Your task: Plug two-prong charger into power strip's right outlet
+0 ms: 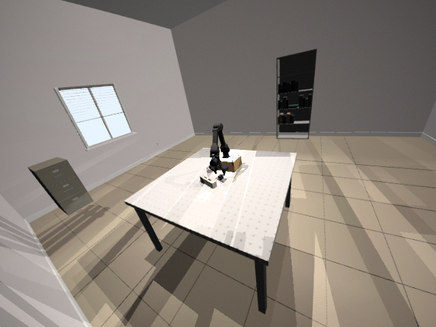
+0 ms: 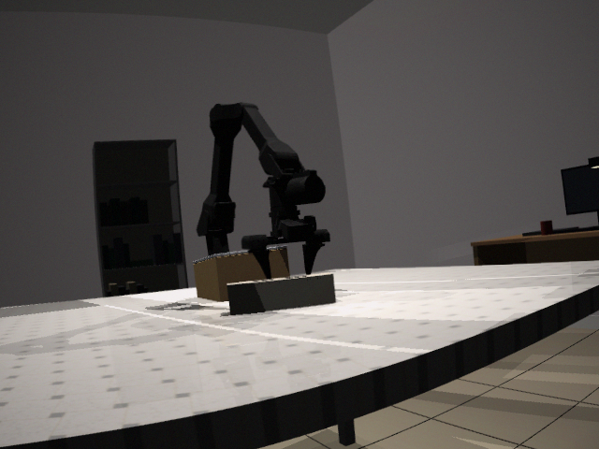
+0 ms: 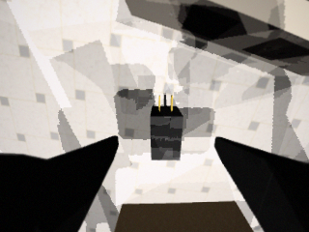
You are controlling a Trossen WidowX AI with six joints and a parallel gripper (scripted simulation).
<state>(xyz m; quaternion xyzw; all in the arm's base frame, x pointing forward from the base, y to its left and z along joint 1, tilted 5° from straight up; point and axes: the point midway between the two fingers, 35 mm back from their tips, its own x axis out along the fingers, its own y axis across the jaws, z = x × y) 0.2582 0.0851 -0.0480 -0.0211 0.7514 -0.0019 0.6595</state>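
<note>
The dark charger is 30 mm below my gripper tip and 10 mm ahead of it.
</note>
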